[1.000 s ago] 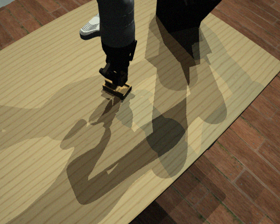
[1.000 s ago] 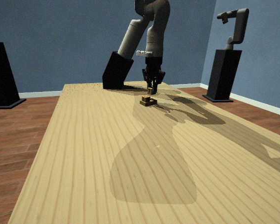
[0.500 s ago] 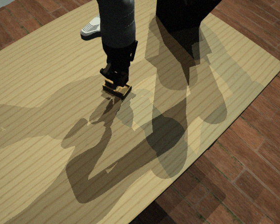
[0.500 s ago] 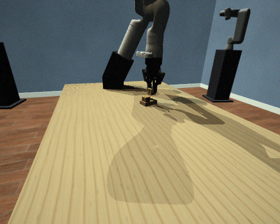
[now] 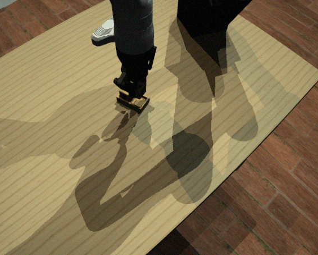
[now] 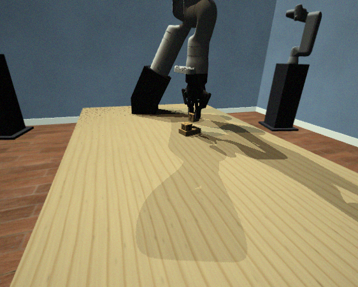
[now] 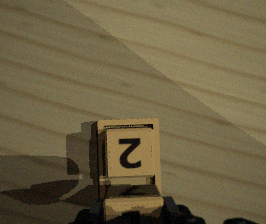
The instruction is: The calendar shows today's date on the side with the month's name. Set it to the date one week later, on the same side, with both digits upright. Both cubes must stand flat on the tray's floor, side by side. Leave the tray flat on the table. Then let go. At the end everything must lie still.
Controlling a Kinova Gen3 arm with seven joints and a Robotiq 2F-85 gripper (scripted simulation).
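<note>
My gripper is now 50 mm above the cube, 30 mm to the left of it and 20 mm short of it. Round my hand: wooden tray (60 mm below, 10 mm to the right, 10 mm ahead).
</note>
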